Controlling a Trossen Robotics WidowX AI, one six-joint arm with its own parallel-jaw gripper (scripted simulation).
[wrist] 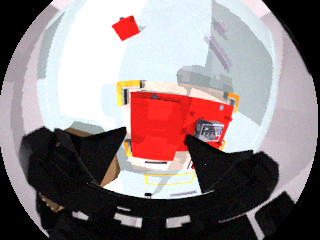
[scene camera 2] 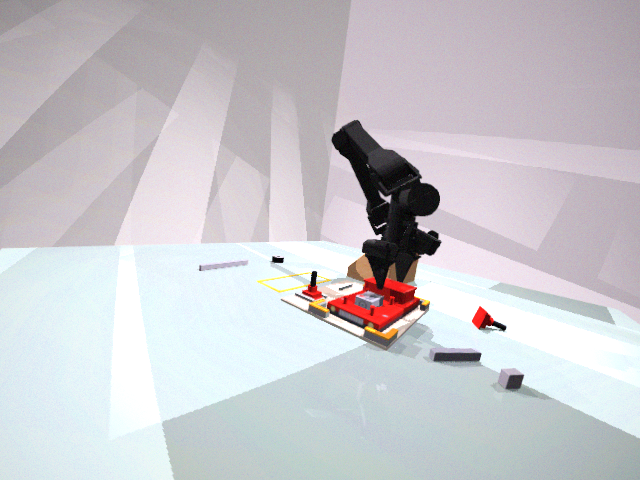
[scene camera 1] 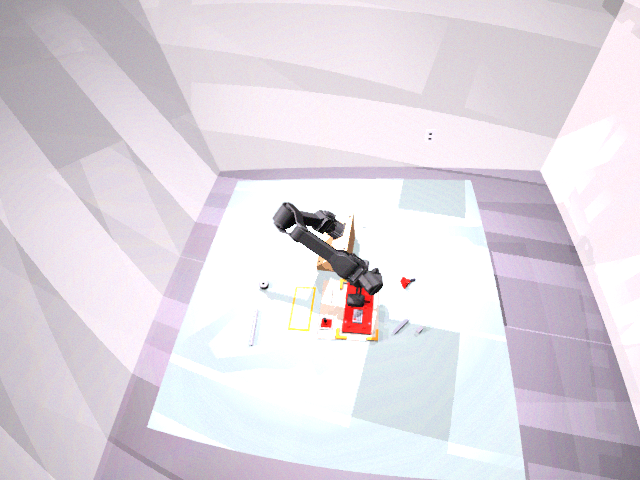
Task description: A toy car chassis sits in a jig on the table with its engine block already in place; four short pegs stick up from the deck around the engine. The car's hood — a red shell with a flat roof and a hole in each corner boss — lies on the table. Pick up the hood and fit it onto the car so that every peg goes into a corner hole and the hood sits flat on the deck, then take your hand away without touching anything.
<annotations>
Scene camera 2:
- my gripper: 390,286
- red flat-topped shell: 402,293
</annotations>
